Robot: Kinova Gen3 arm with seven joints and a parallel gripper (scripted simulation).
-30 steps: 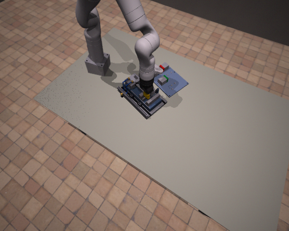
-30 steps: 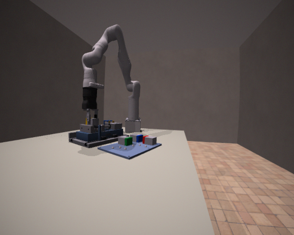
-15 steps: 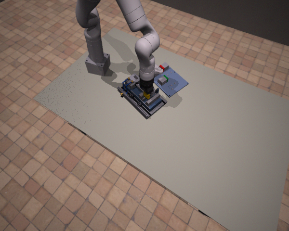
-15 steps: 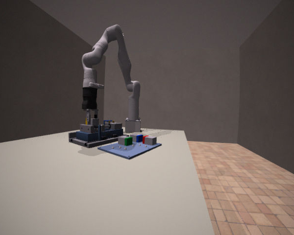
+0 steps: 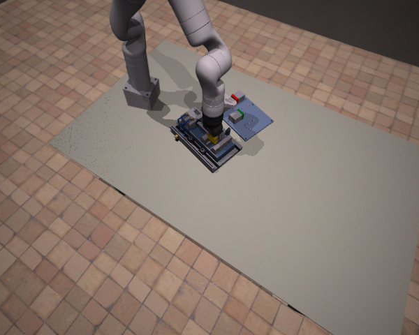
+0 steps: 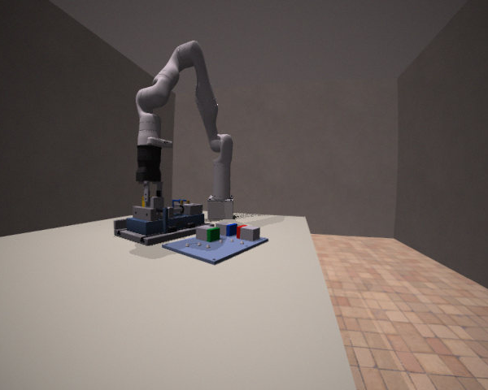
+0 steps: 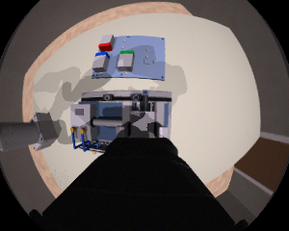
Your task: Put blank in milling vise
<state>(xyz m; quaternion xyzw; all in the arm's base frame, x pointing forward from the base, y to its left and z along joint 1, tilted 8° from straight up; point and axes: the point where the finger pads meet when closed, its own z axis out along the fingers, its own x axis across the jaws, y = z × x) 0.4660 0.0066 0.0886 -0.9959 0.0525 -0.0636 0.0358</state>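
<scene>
Right now my hand is 20 mm above the yellow-ended blank. The rest, counted from my hand: green-ended blank (30 mm behind, 190 mm to the left, 110 mm below); then fixed jaw (30 mm ahead, 50 mm below); then milling vise (60 mm behind, 10 mm to the left, 90 mm below).
</scene>
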